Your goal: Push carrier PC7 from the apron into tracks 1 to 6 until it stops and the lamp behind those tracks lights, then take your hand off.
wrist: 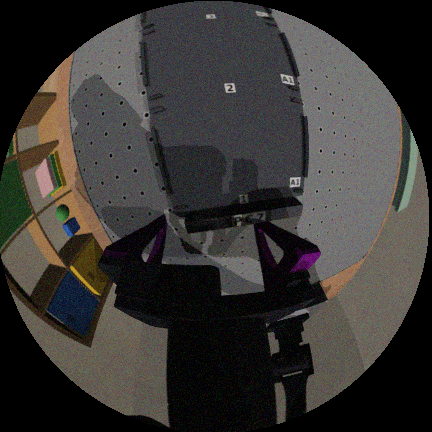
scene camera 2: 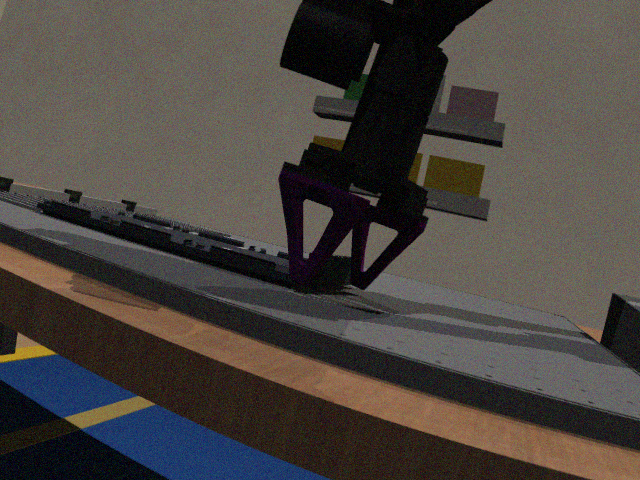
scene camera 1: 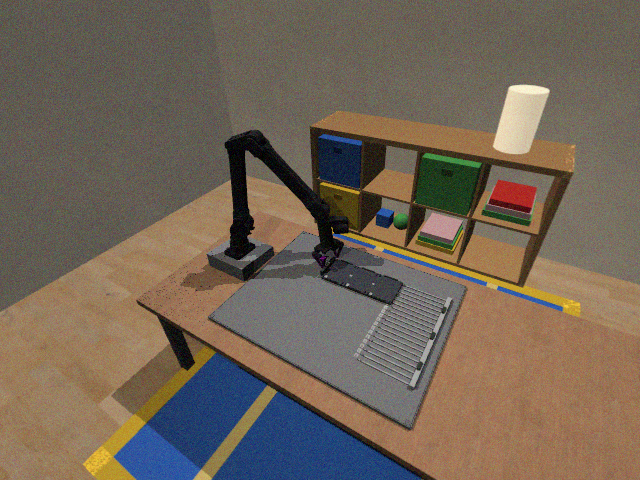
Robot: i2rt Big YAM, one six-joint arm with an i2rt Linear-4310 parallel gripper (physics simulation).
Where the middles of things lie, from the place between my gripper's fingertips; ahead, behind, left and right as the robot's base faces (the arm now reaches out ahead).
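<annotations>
There is the carrier PC7 (scene camera 2: 225, 253), and my gripper is 1 cm below the carrier PC7, 4 cm to the left of it and 17 cm short of it.
</annotations>
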